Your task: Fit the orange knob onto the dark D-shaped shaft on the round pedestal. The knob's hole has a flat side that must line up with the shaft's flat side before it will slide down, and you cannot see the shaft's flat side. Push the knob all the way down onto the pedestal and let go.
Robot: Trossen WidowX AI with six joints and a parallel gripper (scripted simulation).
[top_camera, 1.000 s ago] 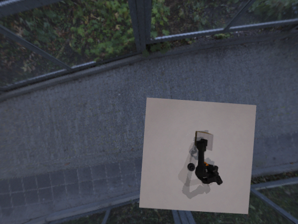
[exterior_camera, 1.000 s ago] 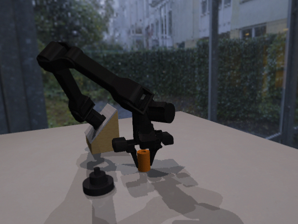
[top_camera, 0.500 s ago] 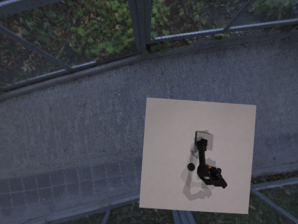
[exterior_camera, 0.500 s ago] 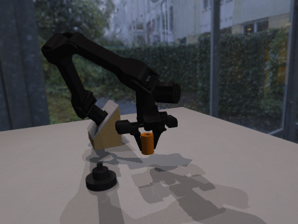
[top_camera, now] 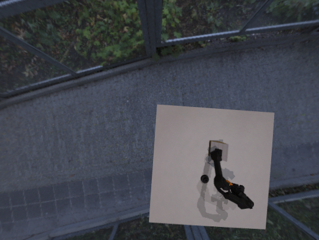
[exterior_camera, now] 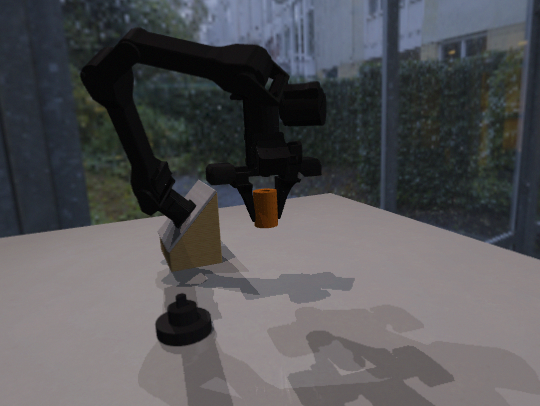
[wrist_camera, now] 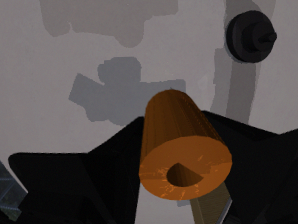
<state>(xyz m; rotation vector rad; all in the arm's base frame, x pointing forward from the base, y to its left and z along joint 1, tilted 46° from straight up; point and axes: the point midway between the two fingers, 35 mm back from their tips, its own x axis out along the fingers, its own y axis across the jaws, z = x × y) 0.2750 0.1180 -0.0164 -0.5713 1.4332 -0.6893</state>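
Right now my gripper tip is 16 cm to the left of the dark round pedestal, 11 cm above it and 5 cm short of it. The rest, counted from my gripper tip: orange knob: 2 cm above.
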